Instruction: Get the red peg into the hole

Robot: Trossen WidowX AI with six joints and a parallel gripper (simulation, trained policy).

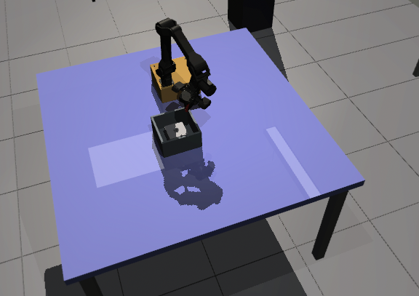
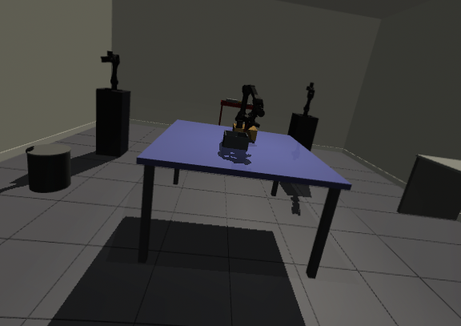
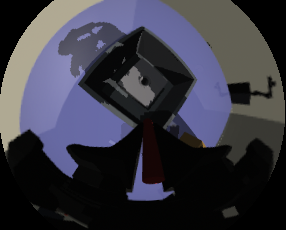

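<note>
My gripper tip is now 2 cm below the red peg and 1 cm to the right of it. The rest, counted from my gripper tip: pale plate 9 cm below, 7 cm to the right, 4 cm ahead; dark box 11 cm below, 7 cm to the right, 4 cm ahead.
</note>
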